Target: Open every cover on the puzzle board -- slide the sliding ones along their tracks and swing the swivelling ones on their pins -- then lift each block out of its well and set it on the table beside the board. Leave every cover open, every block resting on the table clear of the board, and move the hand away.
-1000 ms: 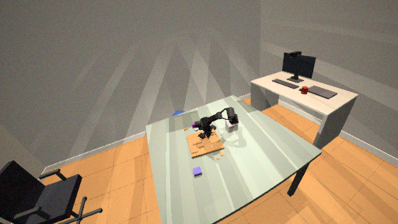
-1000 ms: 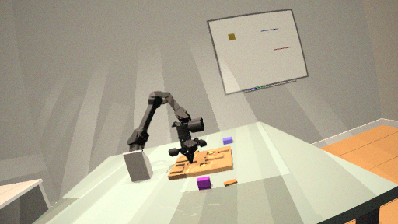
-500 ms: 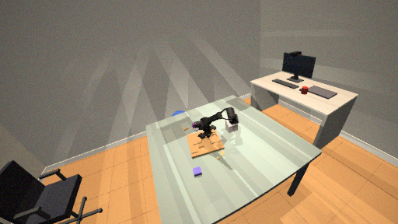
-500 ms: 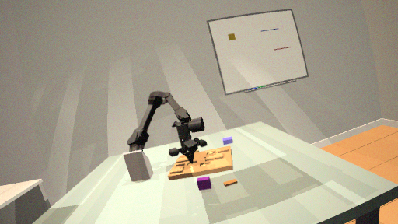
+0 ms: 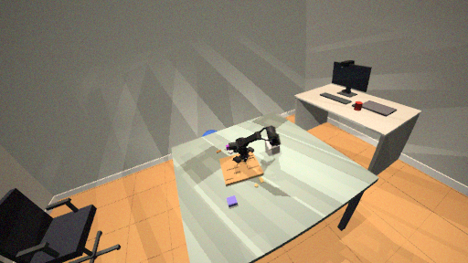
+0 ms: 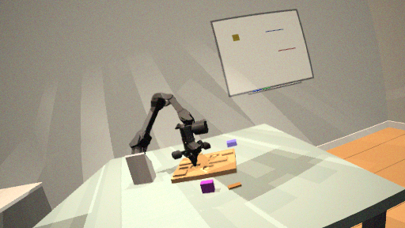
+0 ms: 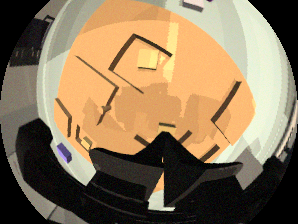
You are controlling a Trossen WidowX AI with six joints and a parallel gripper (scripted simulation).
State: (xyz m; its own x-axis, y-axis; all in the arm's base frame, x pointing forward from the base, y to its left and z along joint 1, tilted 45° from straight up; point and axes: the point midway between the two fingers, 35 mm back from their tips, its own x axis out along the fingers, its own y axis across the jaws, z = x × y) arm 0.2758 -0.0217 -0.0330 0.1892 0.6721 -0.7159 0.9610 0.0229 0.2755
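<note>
Now: gripper tip 50 mm short of the wooden puzzle board. The rest, counted from my gripper tip: violet block (270 mm ahead, 250 mm to the left); small yellow piece (220 mm to the left, 20 mm below).
</note>
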